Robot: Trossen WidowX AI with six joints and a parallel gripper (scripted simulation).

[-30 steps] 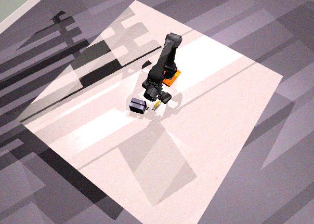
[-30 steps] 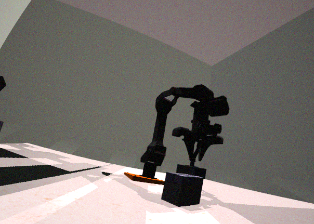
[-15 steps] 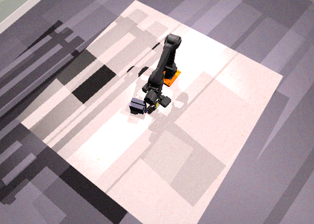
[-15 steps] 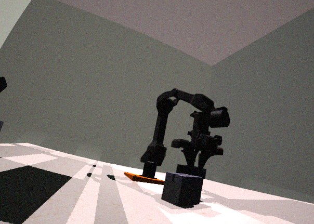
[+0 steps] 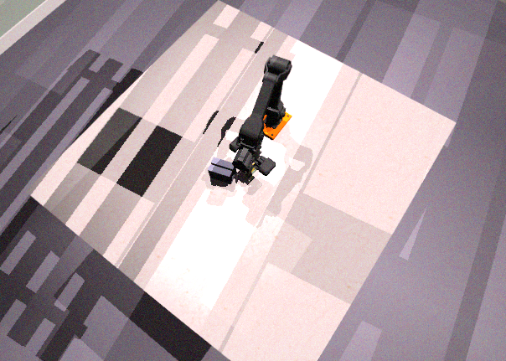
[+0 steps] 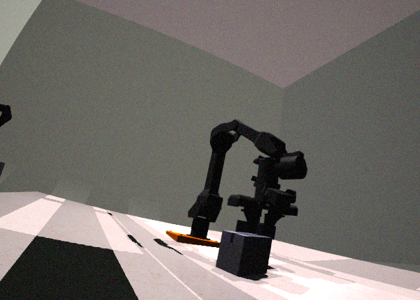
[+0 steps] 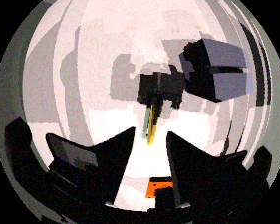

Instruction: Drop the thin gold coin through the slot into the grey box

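My gripper tip is 30 mm above the coin.
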